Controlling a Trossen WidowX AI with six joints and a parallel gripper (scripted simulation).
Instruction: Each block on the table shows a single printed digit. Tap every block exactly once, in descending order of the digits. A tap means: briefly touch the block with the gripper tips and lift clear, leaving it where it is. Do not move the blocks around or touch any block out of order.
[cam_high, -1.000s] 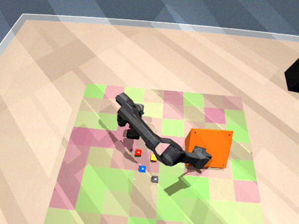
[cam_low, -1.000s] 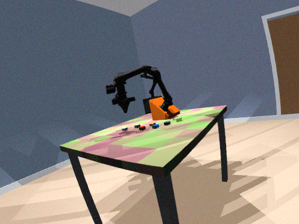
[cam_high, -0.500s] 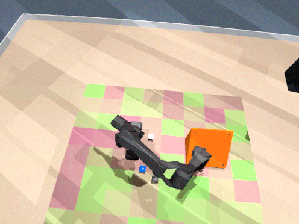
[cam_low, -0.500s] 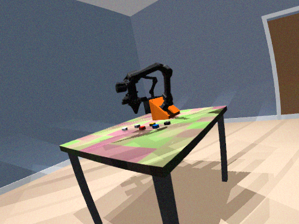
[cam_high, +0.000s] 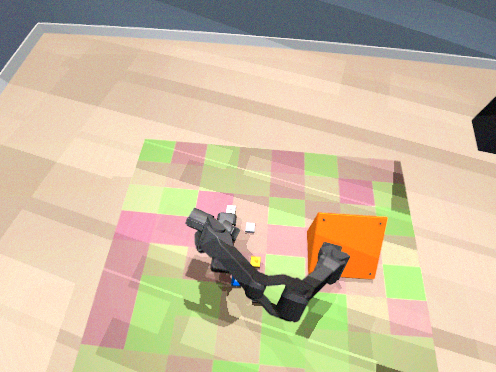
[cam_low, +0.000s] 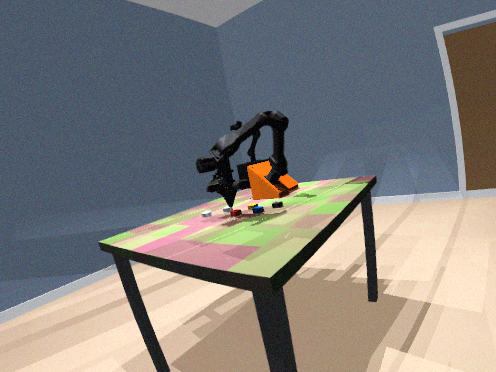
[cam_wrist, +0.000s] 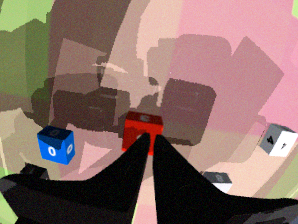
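The red block is 20 mm behind my gripper tip and 30 mm below it. Round my gripper tip: yellow block (110 mm behind, 10 mm to the left, 30 mm below); blue block (60 mm behind, 90 mm to the left, 30 mm below); grey block (60 mm behind, 100 mm to the right, 30 mm below).
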